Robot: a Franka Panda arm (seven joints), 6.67 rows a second.
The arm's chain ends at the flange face. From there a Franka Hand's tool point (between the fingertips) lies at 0.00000 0.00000 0.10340 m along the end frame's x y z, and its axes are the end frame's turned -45 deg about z.
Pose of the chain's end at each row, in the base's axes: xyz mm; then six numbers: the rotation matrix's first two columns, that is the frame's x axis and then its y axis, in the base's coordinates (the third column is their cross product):
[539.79 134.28 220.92 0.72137 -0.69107 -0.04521 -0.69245 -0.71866 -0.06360]
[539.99 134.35 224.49 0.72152 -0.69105 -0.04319 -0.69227 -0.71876 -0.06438]
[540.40 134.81 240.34 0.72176 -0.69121 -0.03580 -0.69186 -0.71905 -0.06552]
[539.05 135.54 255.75 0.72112 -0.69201 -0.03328 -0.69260 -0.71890 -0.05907]
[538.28 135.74 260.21 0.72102 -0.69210 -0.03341 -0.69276 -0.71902 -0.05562]
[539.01 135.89 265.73 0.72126 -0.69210 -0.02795 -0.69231 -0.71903 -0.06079]
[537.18 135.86 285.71 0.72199 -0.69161 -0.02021 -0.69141 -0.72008 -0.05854]
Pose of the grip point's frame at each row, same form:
[540.98 142.26 117.84 0.99972 0.01951 0.01300 0.02045 -0.99683 -0.07694]
[541.38 142.24 121.40 0.99970 0.01959 0.01498 0.02068 -0.99689 -0.07606]
[542.42 142.26 137.23 0.99958 0.01969 0.02102 0.02114 -0.99720 -0.07164]
[540.80 142.33 152.59 0.99965 0.01901 0.01824 0.02017 -0.99766 -0.06530]
[539.78 142.28 157.03 0.99969 0.01904 0.01570 0.01998 -0.99781 -0.06295]
[541.28 142.42 162.56 0.99954 0.01904 0.02322 0.02047 -0.99782 -0.06275]
[539.86 141.68 182.51 0.99942 0.02013 0.02710 0.02162 -0.99822 -0.05568]

